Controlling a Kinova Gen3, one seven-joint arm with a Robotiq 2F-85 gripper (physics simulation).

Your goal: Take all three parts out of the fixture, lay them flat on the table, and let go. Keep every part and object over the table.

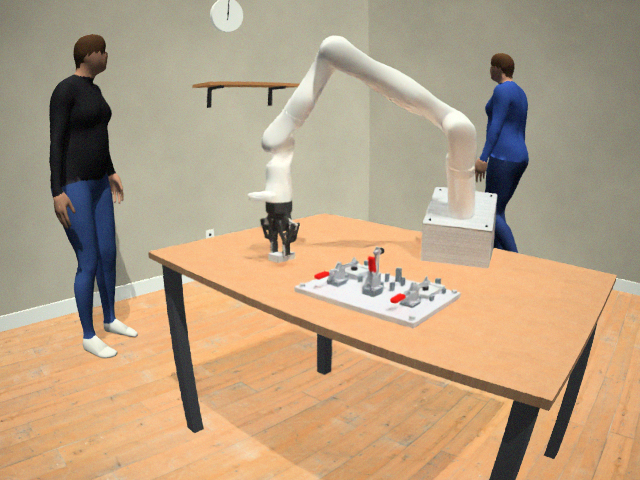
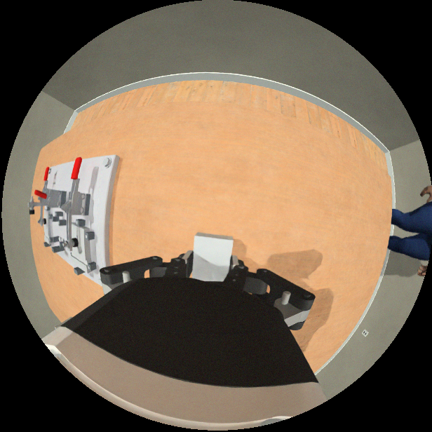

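Where they show: gripper, fingertip midpoint: [image 1: 280,255]; arm's base at its link origin: [image 1: 461,211].
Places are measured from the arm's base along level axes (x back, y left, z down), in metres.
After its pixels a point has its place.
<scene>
My gripper [image 1: 281,253] {x -0.401, y -0.397, z 0.120 m} [image 2: 211,261] is shut on a pale grey-white rectangular part [image 1: 277,256] {x -0.429, y -0.384, z 0.113 m} [image 2: 213,248], held flat, very low over the table [image 1: 248,294] {x -0.629, y -0.308, z 0.151 m} [image 2: 200,160] beyond the fixture's left end. Whether the part touches the table I cannot tell. The fixture [image 1: 356,302] {x -0.542, y -0.052, z 0.137 m} [image 2: 102,185] is a white plate with three red-handled clamps. The middle clamp's handle [image 1: 372,264] {x -0.486, y -0.047, z 0.059 m} [image 2: 40,194] stands raised; the left handle [image 1: 321,275] {x -0.529, y -0.160, z 0.097 m} [image 2: 76,168] and right handle [image 1: 397,298] {x -0.551, y 0.057, z 0.101 m} [image 2: 46,173] lie low. One pale part [image 1: 362,270] {x -0.386, y -0.133, z 0.116 m} [image 2: 84,248] sits at the left clamp, another [image 1: 433,289] {x -0.402, y 0.081, z 0.121 m} at the right clamp.
The robot's base block [image 1: 457,242] {x -0.075, y 0.019, z 0.081 m} stands at the back right of the table. Grey pegs [image 1: 398,275] {x -0.364, y -0.038, z 0.117 m} rise from the fixture. A person in black [image 1: 82,129] stands beyond the table's left end, and a person in blue [image 1: 509,124] stands behind the base block.
</scene>
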